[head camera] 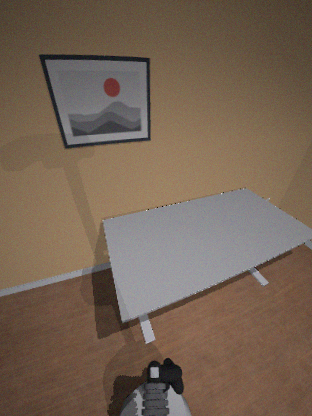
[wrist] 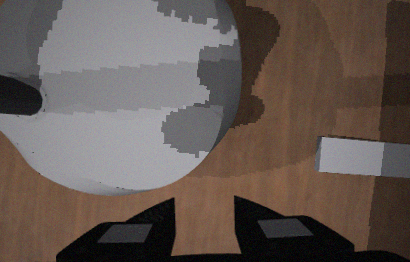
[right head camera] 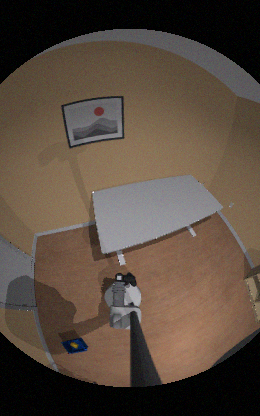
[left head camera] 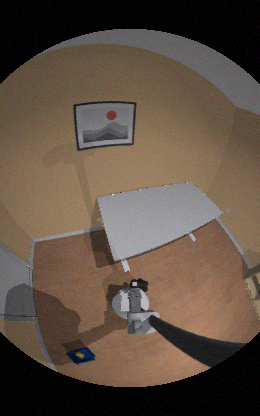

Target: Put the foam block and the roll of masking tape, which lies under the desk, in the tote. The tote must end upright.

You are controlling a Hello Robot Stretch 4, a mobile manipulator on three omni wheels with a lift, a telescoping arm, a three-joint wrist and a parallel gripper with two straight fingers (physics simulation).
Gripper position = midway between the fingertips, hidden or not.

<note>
I see my gripper (wrist: 204, 214), a desk (head camera: 159, 256) and a framed picture (head camera: 97, 100).
The desk is seen too in the right head camera view (right head camera: 126, 215) and in the left head camera view (left head camera: 135, 221). The framed picture is seen too in the right head camera view (right head camera: 89, 120) and in the left head camera view (left head camera: 98, 123).
</note>
